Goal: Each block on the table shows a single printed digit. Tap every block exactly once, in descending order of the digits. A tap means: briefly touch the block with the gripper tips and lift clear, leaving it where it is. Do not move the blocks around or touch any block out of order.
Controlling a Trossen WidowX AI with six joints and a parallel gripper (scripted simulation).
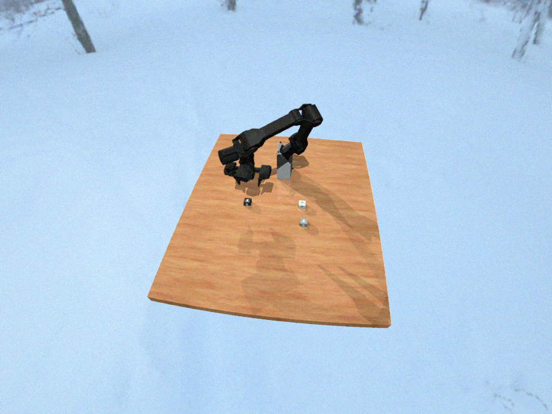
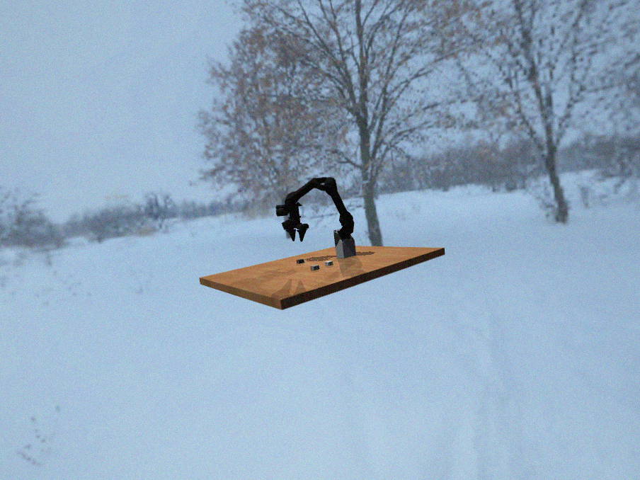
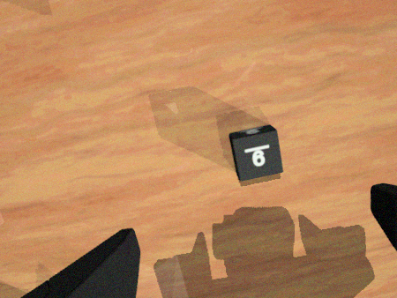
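Now: gripper tip 120 mm above the black block, 20 mm to the left of it and 10 mm past it. From my gripper tip the other things lie so: white block (230 mm to the left, 120 mm below, 50 mm behind); then grey block (250 mm to the left, 120 mm below, 50 mm ahead).
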